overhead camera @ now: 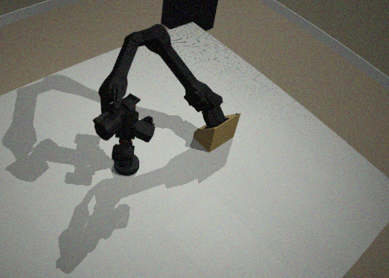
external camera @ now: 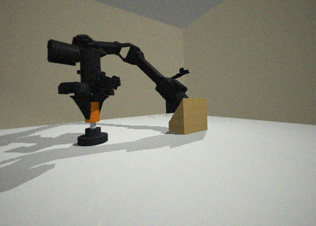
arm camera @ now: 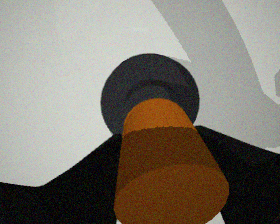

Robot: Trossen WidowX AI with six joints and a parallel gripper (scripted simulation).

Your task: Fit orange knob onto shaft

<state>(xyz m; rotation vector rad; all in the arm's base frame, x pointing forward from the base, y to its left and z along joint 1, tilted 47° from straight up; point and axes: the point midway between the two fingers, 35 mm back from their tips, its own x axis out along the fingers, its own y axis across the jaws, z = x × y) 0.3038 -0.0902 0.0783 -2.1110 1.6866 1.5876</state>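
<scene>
The round black pedestal lies 4 cm below my gripper tip. Round my gripper tip: orange knob (3 cm above).
</scene>
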